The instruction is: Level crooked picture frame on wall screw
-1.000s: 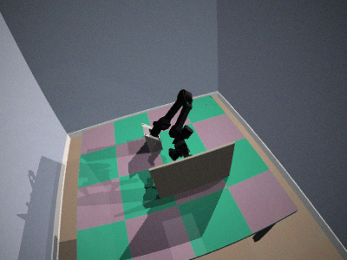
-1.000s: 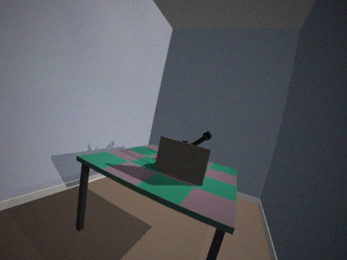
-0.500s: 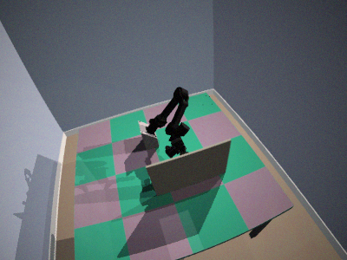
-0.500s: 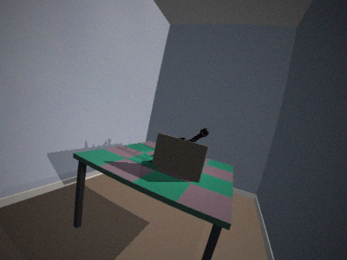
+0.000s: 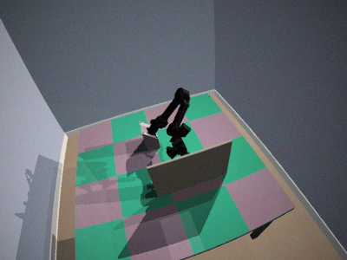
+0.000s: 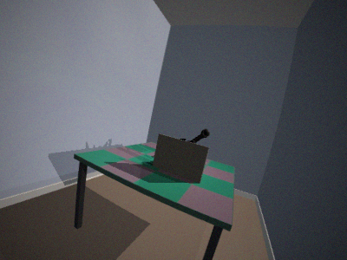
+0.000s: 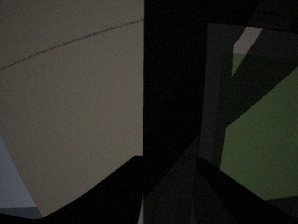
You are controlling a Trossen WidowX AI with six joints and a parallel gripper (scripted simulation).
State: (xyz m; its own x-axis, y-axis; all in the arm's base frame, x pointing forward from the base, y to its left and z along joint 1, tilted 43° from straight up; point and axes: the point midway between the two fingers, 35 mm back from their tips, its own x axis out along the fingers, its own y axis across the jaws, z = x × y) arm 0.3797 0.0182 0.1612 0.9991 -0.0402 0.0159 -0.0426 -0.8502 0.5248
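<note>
My gripper tip is 10 mm short of the picture frame, 10 mm to the right of it and 50 mm above it. The rest, counted from my gripper tip: wall panel 20 mm ahead, 20 mm to the left, 60 mm below.
</note>
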